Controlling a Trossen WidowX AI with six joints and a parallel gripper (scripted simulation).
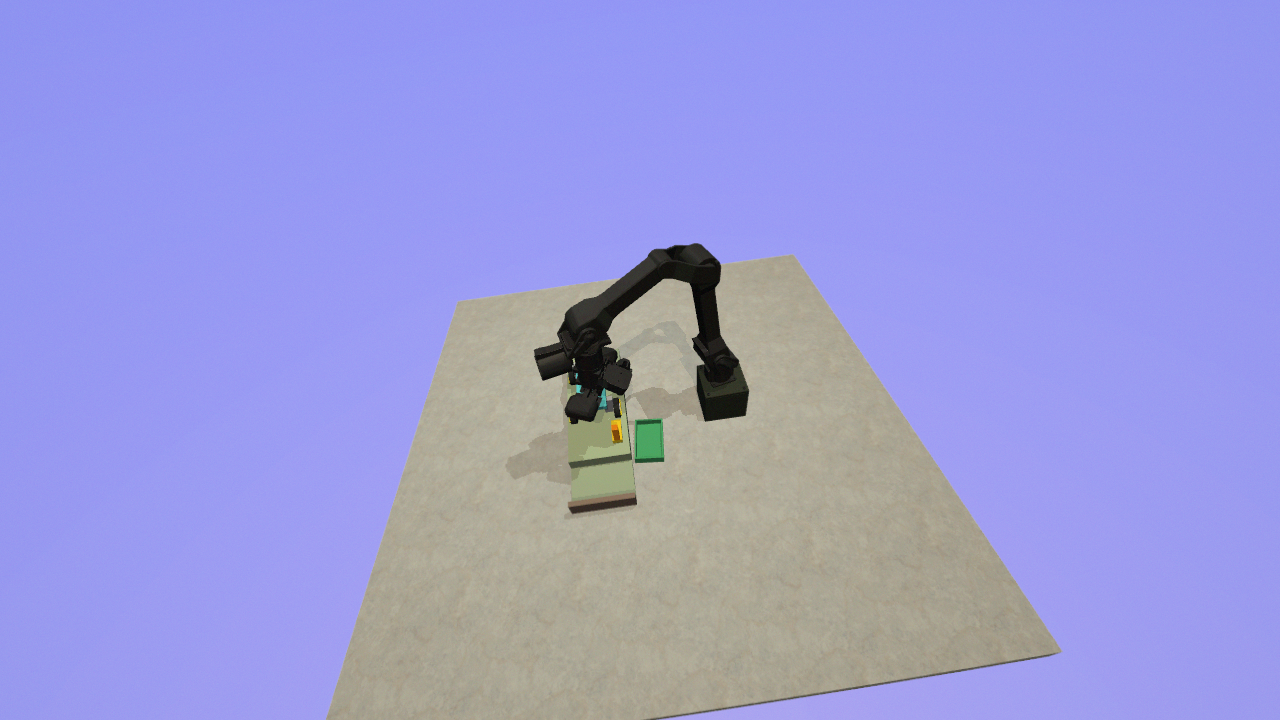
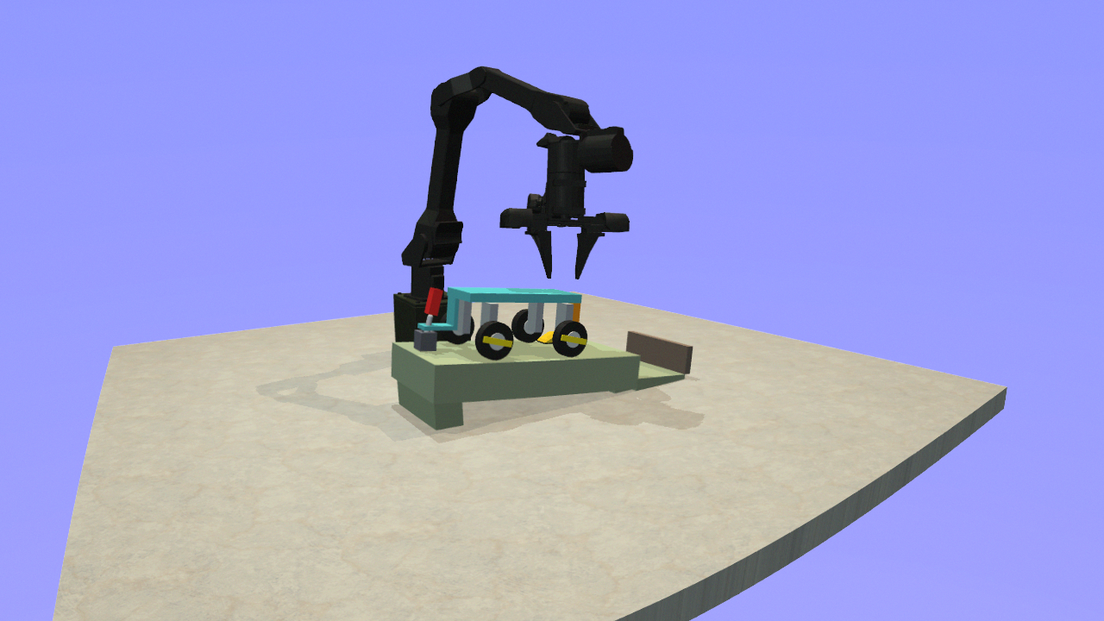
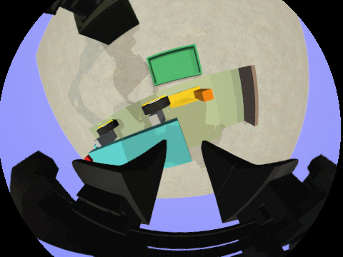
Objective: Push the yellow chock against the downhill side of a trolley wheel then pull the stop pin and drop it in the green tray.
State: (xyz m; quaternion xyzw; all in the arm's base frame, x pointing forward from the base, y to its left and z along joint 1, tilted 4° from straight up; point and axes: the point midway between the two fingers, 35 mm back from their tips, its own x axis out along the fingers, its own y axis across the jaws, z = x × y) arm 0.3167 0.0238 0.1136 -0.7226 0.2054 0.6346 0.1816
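Now: gripper tip 210 mm to the left of the red-headed stop pin, 50 mm past it and 30 mm above it. From my gripper tip the other things lie so: trolley: 100 mm to the right, 50 mm below; yellow chock: 80 mm below, 30 mm to the left, 30 mm behind; green ramp: 120 mm below, 90 mm to the right.
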